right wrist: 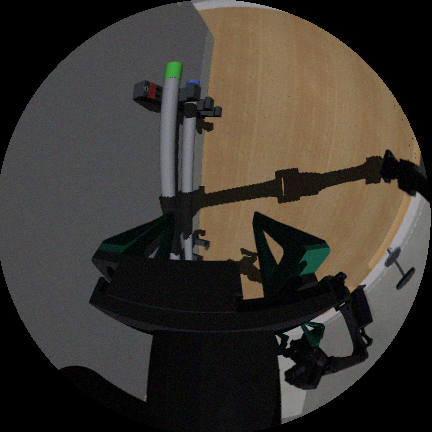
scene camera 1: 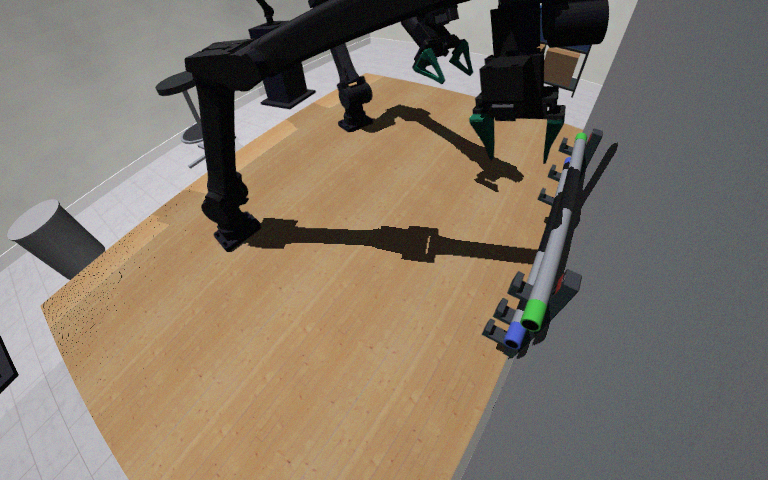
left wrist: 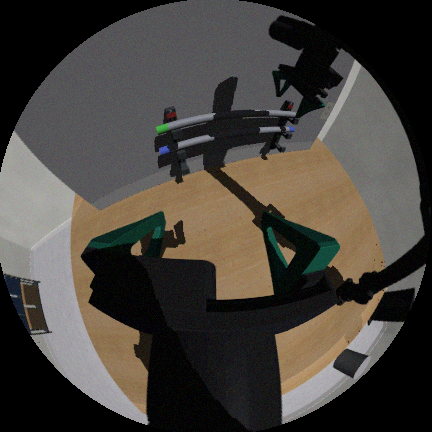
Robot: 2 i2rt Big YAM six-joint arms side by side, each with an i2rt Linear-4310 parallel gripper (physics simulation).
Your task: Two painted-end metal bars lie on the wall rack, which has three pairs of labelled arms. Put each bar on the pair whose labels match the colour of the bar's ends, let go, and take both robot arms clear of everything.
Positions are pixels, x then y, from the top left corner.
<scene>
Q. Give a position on a grey wall panel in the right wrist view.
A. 89, 169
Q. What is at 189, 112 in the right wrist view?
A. A blue-ended bar.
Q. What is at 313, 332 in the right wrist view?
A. My left gripper.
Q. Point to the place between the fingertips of my left gripper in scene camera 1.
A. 458, 78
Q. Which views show the green-ended bar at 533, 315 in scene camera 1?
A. The right wrist view, scene camera 1 and the left wrist view: all of them.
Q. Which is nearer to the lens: the blue-ended bar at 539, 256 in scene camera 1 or the green-ended bar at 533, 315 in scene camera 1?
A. The green-ended bar.
</scene>
